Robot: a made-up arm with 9 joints. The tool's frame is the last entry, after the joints. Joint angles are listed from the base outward. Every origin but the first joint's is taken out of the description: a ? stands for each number. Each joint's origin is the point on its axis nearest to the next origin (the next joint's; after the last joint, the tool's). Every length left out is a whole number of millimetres.
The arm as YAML. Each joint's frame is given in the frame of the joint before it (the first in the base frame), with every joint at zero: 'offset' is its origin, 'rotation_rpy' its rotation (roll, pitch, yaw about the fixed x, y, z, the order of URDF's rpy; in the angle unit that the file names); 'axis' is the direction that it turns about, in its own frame. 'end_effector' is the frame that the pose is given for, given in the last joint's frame.
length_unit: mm
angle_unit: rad
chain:
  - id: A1
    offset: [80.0, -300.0, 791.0]
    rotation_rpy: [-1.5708, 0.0, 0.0]
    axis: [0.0, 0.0, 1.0]
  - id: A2
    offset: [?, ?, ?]
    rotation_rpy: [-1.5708, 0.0, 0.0]
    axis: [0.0, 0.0, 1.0]
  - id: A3
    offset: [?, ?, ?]
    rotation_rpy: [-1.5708, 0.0, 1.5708]
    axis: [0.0, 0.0, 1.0]
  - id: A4
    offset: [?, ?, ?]
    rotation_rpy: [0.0, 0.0, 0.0]
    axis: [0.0, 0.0, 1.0]
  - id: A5
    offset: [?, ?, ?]
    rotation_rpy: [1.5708, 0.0, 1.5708]
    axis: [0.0, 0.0, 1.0]
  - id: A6
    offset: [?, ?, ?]
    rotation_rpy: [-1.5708, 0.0, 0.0]
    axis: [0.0, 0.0, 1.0]
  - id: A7
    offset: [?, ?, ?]
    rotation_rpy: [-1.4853, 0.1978, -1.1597]
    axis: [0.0, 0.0, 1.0]
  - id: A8
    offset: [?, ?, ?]
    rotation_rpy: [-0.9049, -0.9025, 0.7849]
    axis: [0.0, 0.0, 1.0]
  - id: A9
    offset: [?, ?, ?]
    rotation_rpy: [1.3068, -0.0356, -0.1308]
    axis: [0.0, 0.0, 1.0]
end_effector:
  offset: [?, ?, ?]
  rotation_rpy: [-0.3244, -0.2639, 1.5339]
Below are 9 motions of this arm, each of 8 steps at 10 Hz.
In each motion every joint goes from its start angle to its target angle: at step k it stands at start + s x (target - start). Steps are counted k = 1, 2, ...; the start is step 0. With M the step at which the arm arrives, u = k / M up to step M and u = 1 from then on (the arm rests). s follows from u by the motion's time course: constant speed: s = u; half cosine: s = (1 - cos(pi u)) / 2; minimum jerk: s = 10 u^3 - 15 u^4 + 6 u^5.
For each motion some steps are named. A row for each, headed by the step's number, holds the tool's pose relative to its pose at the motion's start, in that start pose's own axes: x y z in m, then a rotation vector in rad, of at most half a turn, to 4 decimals.
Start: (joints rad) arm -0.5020 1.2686 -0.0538 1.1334 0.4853 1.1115 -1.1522 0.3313 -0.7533
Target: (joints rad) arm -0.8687 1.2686 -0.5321 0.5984 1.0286 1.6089 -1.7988 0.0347 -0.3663
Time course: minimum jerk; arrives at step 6
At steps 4, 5, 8:
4: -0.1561 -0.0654 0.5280 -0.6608 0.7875 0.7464
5: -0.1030 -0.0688 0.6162 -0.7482 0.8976 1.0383
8: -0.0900 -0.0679 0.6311 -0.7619 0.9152 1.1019

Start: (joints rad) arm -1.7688 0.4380 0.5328 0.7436 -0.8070 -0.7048 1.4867 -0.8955 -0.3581
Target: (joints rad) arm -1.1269 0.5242 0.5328 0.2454 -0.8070 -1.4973 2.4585 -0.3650 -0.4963
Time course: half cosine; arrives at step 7
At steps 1, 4, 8:
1: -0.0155 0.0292 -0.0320 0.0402 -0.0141 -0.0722
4: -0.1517 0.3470 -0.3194 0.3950 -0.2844 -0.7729
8: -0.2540 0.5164 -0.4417 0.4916 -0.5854 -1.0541

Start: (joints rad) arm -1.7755 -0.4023 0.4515 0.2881 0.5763 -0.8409 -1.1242 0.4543 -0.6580
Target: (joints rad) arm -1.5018 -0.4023 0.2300 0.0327 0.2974 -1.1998 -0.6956 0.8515 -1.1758
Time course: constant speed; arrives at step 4
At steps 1, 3, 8:
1: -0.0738 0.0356 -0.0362 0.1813 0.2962 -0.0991
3: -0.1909 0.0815 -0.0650 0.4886 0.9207 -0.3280
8: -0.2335 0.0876 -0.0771 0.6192 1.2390 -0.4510

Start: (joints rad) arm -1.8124 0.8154 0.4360 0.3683 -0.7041 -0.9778 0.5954 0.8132 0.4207
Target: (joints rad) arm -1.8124 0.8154 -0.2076 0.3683 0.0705 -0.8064 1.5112 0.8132 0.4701
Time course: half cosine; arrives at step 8
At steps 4, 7, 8:
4: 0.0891 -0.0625 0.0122 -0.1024 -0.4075 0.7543
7: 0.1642 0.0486 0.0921 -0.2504 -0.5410 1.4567
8: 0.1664 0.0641 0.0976 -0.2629 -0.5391 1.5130

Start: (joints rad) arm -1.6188 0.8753 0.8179 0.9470 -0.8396 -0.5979 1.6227 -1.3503 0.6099
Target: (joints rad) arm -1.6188 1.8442 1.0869 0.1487 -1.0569 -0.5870 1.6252 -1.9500 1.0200
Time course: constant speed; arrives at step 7
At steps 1, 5, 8:
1: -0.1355 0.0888 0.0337 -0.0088 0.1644 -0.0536
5: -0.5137 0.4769 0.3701 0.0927 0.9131 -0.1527
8: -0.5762 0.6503 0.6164 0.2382 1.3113 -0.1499

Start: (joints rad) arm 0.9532 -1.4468 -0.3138 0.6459 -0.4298 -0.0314 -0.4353 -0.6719 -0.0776
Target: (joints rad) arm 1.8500 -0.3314 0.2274 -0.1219 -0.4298 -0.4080 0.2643 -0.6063 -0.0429
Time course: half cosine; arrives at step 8
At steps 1, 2, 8:
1: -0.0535 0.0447 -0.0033 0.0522 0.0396 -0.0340
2: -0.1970 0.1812 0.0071 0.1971 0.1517 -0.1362
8: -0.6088 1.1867 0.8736 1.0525 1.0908 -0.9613

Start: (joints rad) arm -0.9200 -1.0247 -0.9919 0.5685 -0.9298 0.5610 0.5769 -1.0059 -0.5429
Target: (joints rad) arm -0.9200 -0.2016 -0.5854 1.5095 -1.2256 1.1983 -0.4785 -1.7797 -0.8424
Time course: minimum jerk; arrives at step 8
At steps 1, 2, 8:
1: -0.0001 -0.0152 0.0110 -0.0164 0.0133 0.0278
2: 0.0059 -0.0950 0.0709 -0.0978 0.0771 0.1798
8: 0.2474 -0.5259 0.3879 0.1795 0.1431 1.1493

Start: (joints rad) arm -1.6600 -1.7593 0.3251 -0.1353 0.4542 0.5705 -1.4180 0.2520 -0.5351
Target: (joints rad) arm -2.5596 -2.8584 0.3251 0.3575 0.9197 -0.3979 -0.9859 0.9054 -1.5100
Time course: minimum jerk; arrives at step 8
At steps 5, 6, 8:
5: 0.1204 -0.3007 0.8808 1.6066 0.0166 -0.5932
6: 0.0084 -0.4658 1.0271 2.0231 0.0674 -0.3591
8: -0.0701 -0.5674 1.0775 2.2401 0.0996 -0.1380

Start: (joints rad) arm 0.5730 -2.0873 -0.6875 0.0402 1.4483 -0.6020 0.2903 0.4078 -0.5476
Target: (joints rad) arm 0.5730 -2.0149 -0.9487 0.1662 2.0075 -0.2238 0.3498 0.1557 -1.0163
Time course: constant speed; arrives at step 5
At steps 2, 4, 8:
2: -0.0040 -0.0299 0.0320 -0.3157 -0.1225 0.0099
4: -0.0114 -0.0559 0.0486 -0.6118 -0.2922 0.0089
8: -0.0145 -0.0710 0.0513 -0.7484 -0.3944 0.0078

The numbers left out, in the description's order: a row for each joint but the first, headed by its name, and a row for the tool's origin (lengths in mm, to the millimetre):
A2: -14.0 -329.0 0.0
A3: 724.0 -194.0 0.0
A4: -43.0 255.0 0.0
A5: 265.0 110.0 0.0
A6: -48.0 18.0 0.0
A7: 147.0 61.0 0.0
A8: 28.0 109.0 0.0
A9: -51.0 76.0 0.0
tool: 121.0 -270.0 0.0

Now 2 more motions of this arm.
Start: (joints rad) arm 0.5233 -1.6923 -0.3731 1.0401 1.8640 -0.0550 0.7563 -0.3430 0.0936
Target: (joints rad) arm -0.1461 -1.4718 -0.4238 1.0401 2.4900 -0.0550 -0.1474 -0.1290 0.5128
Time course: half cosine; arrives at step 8
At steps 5, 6, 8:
5: 0.1826 -0.0688 -0.0938 -0.2904 0.1163 0.3481
6: 0.2202 -0.0709 -0.1002 -0.3665 0.1624 0.3663
8: 0.2501 -0.0669 -0.1042 -0.4318 0.2068 0.3594

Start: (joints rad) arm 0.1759 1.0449 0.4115 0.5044 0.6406 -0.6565 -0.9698 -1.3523 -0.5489
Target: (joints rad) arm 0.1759 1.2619 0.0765 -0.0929 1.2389 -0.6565 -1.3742 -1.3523 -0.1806
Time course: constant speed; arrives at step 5
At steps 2, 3, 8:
2: -0.1791 -0.1919 0.0662 -0.2755 0.2560 0.4484
3: -0.2280 -0.2885 0.1161 -0.4161 0.3934 0.6767
8: -0.2530 -0.4429 0.2305 -0.7088 0.7020 1.1149

